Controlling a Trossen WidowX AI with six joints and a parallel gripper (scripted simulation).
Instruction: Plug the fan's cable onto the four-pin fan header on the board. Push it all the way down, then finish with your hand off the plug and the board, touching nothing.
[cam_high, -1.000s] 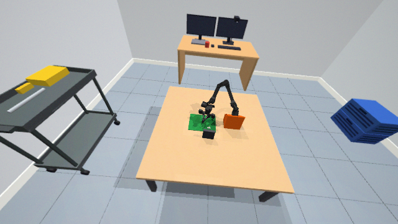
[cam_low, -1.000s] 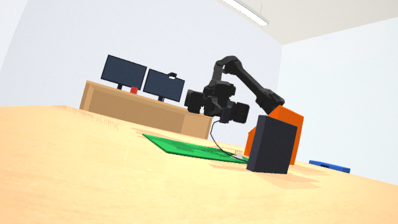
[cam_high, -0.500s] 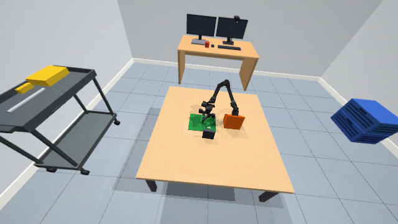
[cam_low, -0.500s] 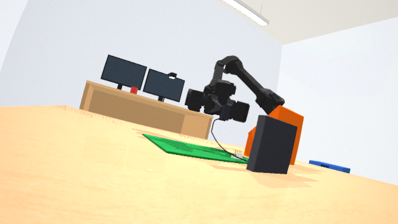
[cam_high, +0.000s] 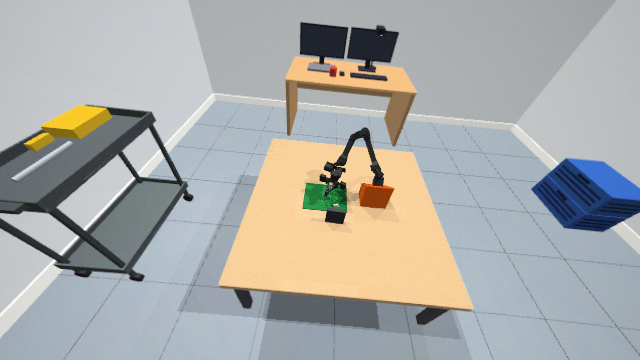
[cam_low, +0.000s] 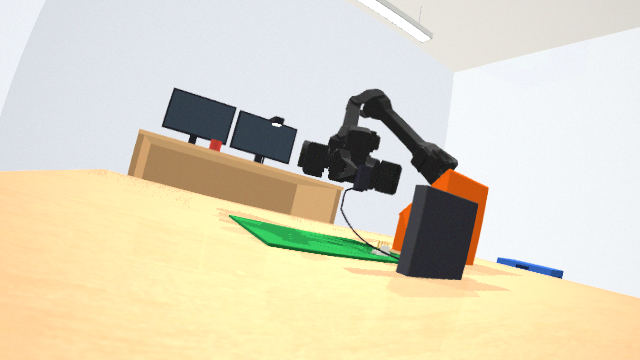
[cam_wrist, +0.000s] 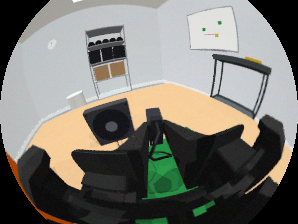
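Now: gripper tip 10 mm short of the green board, 60 mm to the left of it and 140 mm above it. From my gripper tip the other things lie so: black fan: 80 mm behind, 120 mm to the left, 70 mm below; black plug: 10 mm to the left, 10 mm below; white four-pin header: 70 mm behind, 130 mm below.
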